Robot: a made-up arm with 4 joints.
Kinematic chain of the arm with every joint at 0, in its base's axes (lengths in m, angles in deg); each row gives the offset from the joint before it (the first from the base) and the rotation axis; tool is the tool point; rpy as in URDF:
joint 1: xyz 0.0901 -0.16 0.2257 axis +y
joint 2: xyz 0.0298 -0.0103 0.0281 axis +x
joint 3: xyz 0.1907 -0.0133 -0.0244 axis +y
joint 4: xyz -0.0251 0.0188 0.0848 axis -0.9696 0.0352 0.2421
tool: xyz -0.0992 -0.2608 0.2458 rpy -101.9 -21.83 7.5
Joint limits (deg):
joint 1: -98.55..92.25
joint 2: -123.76..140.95
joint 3: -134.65..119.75
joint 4: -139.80..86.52
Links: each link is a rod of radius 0.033 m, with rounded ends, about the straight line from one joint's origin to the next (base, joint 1, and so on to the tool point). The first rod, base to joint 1, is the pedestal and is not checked.
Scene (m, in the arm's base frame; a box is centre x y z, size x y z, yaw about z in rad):
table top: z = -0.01
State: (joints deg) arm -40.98 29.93 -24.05 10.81
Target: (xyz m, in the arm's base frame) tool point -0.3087 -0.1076 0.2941
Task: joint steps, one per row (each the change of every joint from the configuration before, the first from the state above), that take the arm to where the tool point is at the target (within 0.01 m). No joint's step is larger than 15 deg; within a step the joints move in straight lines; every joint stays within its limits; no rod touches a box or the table.
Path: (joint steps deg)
1: -13.34 -13.43 2.26 12.51
2: -13.35 -13.44 2.26 12.50
3: -13.34 -13.43 2.27 12.51

